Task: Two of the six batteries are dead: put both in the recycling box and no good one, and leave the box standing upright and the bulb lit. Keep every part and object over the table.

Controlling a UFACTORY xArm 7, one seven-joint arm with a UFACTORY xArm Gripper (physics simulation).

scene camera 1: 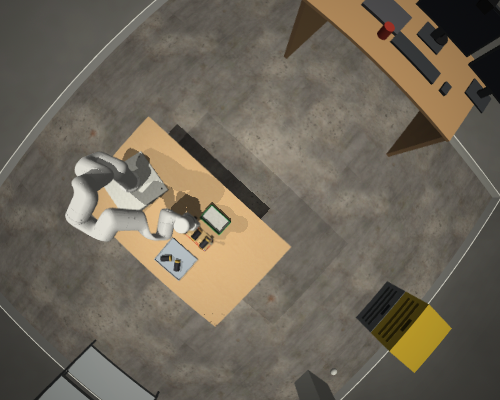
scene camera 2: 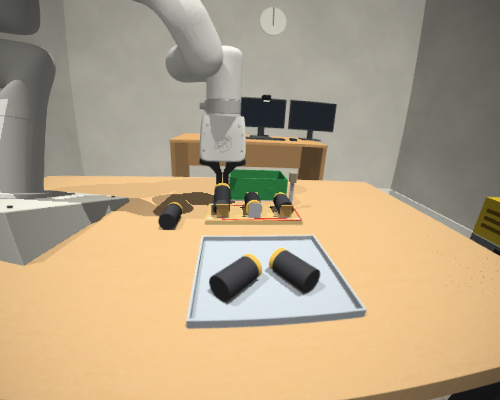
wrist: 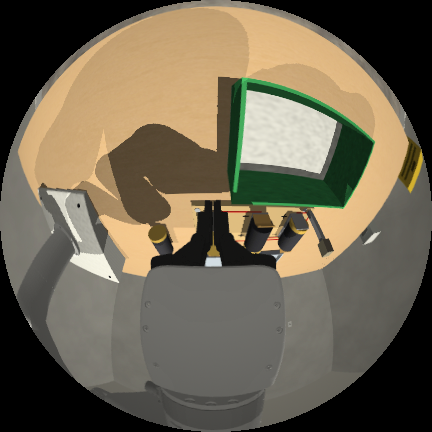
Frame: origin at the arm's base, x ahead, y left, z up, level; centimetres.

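Where they show: gripper, fingertip midpoint: (scene camera 1: 194,218) (wrist: 212,208); arm's base at its link origin: (scene camera 1: 129,181) (scene camera 2: 17,195) (wrist: 66,238).
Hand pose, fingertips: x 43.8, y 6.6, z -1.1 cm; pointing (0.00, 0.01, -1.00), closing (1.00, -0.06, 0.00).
Things, the pixels of their centre, and the offset from my fingertips. "spot": a spot on its surface instead.
- left battery at the middle of its body: (wrist: 214,243) (scene camera 2: 222,198) dx -0.4, dy -7.2, dz +0.1 cm
- wired board at the middle of its body: (wrist: 259,244) (scene camera 2: 253,196) (scene camera 1: 195,236) dx +6.4, dy -7.4, dz +0.7 cm
- middle battery at the middle of its body: (wrist: 256,235) (scene camera 2: 252,203) dx +6.2, dy -7.4, dz -1.0 cm
- right battery at the middle of its body: (wrist: 291,233) (scene camera 2: 282,204) dx +12.8, dy -7.9, dz -1.1 cm
- loose battery at the middle of its body: (wrist: 161,241) (scene camera 2: 171,215) dx -10.7, dy -10.1, dz -2.2 cm
- grey tray at the middle of its body: (scene camera 2: 267,270) (wrist: 238,268) (scene camera 1: 175,259) dx +5.0, dy -27.3, dz -3.3 cm
- green recycling box at the middle of its body: (wrist: 305,148) (scene camera 2: 256,184) (scene camera 1: 215,219) dx +9.7, dy +6.9, dz -0.9 cm
- thin post with a blocky head, surface spot: (wrist: 325,246) (scene camera 2: 289,175) spot: dx +15.2, dy -3.8, dz +4.4 cm
My gripper (scene camera 2: 222,180) (wrist: 212,208) is shut and empty, close behind and above the left battery (scene camera 2: 222,197) on the wired board (scene camera 2: 255,221). That battery's yellow end sits higher than those of the middle battery (scene camera 2: 252,197) (wrist: 258,235) and right battery (scene camera 2: 281,201) (wrist: 289,238). A loose battery (scene camera 2: 170,217) (wrist: 162,242) lies on the table left of the board. Two batteries (scene camera 2: 235,278) (scene camera 2: 295,270) lie in the grey tray (scene camera 2: 250,309) (scene camera 1: 187,260). The green recycling box (scene camera 2: 257,187) (wrist: 280,190) stands upright behind the board. I cannot make out whether a bulb is lit.
A thin post with a blocky head (scene camera 2: 293,178) (wrist: 325,246) rises at the board's right end, near the box. The robot's base plate (scene camera 1: 125,192) (wrist: 82,215) is left of the loose battery. The arm hides part of the table in the overhead view.
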